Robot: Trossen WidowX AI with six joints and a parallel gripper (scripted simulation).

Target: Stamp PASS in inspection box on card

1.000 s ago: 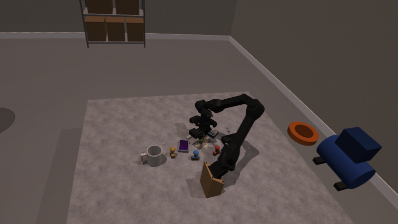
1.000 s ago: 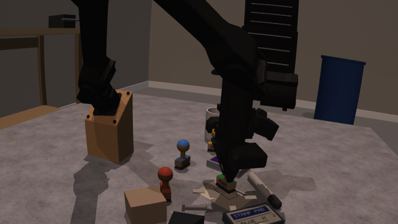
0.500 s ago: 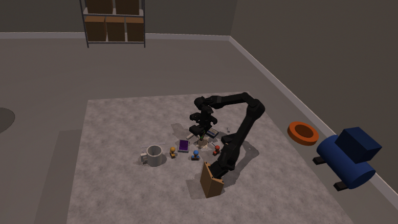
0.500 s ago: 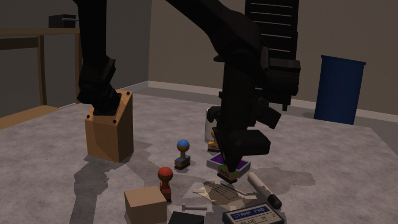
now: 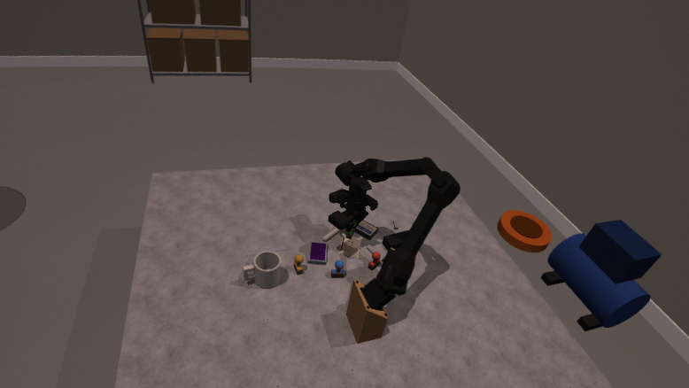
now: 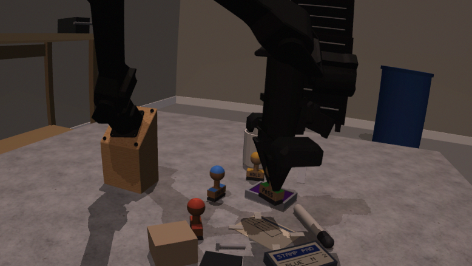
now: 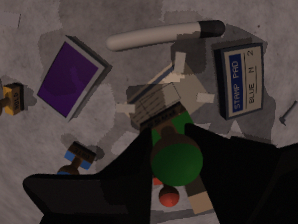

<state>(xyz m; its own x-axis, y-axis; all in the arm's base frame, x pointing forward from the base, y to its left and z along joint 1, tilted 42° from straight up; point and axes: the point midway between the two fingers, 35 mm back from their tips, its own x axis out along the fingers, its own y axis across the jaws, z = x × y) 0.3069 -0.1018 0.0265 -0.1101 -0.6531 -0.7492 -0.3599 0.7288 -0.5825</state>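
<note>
Now: the beige inspection card 10 mm to the right of my gripper tip and 80 mm below it. Also, from my gripper tip: green-knobbed pass stamp right at my gripper tip; marker 80 mm ahead, 70 mm below; stamp pad tin 60 mm ahead, 100 mm to the right, 70 mm below.
</note>
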